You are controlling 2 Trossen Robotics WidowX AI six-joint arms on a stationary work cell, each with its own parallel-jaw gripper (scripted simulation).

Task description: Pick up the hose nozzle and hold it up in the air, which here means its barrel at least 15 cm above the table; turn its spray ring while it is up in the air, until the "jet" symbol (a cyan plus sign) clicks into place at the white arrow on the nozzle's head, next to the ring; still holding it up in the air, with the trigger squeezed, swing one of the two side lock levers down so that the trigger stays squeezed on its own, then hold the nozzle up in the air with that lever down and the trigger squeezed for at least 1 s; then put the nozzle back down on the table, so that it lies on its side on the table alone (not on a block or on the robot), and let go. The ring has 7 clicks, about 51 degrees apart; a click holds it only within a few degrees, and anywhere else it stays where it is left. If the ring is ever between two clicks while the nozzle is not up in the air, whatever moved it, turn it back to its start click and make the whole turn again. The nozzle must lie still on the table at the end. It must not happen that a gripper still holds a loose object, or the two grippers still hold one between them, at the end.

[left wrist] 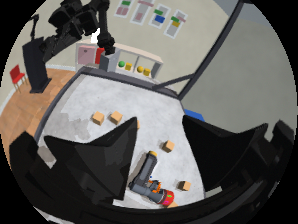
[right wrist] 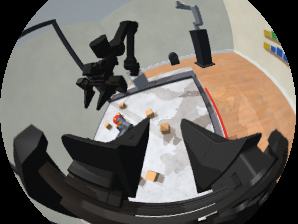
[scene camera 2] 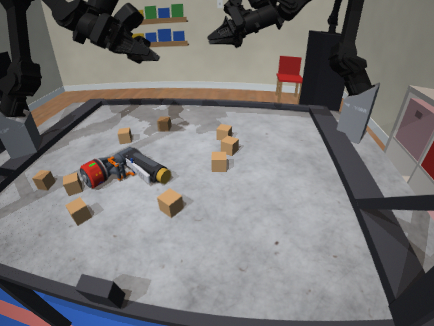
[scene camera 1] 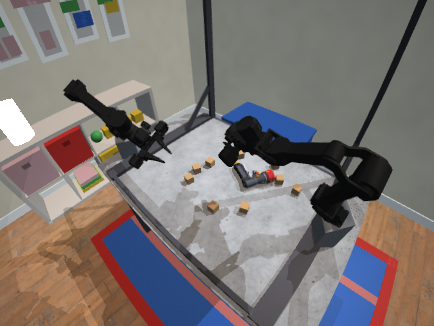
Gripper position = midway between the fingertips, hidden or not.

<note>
I see my left gripper [scene camera 2: 154, 56], my right gripper [right wrist: 165, 122] and a hose nozzle [scene camera 2: 97, 171].
The hose nozzle also shows in the left wrist view [left wrist: 165, 197]. My left gripper shows as well in the left wrist view [left wrist: 160, 120], in the right wrist view [right wrist: 91, 109] and in scene camera 1 [scene camera 1: 227, 137]. My right gripper shows as well in the left wrist view [left wrist: 47, 59].
</note>
